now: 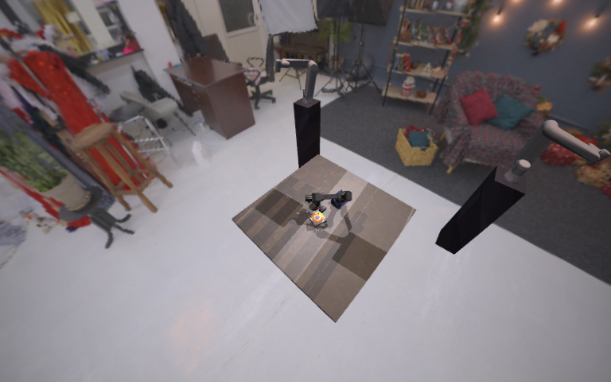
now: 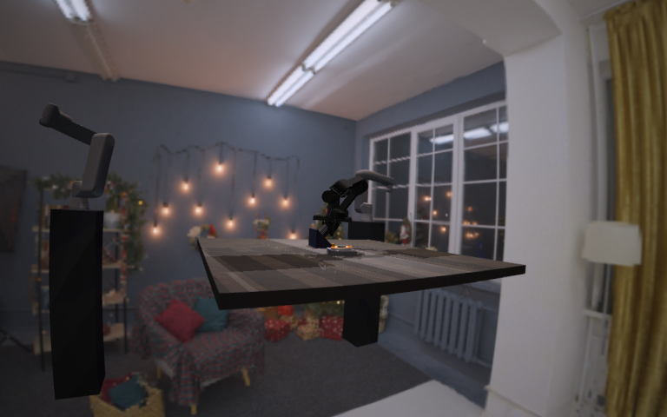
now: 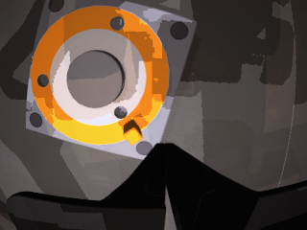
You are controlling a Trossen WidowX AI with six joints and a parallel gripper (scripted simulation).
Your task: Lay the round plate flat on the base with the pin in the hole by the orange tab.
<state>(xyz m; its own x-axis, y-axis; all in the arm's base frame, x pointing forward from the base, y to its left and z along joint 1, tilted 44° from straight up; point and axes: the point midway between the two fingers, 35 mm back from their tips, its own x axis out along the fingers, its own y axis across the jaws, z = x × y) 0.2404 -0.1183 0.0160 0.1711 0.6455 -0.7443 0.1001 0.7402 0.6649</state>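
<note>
The round plate lies 5 cm below my gripper tip, 3 cm to the left of it and 1 cm ahead of it. Round my gripper tip: square grey base 6 cm below, 4 cm to the left, 3 cm ahead.
</note>
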